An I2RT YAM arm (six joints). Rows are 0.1 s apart.
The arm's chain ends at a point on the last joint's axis. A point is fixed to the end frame.
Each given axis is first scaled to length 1.
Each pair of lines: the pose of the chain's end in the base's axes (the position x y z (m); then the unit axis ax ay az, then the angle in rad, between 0 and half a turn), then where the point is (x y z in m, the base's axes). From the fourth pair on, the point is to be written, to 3 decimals.
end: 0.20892 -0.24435 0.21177 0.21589 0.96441 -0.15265 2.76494
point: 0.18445 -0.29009 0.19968
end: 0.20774 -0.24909 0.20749 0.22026 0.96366 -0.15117 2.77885
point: 0.18268 -0.29449 0.19535
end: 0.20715 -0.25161 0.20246 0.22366 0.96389 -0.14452 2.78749
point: 0.18179 -0.29669 0.18973
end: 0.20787 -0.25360 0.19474 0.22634 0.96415 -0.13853 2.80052
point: 0.182 -0.298 0.182
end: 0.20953 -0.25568 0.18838 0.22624 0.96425 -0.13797 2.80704
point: 0.184 -0.300 0.175
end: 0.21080 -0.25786 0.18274 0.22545 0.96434 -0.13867 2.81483
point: 0.185 -0.303 0.170
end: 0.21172 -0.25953 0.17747 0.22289 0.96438 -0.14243 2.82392
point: 0.186 -0.304 0.165
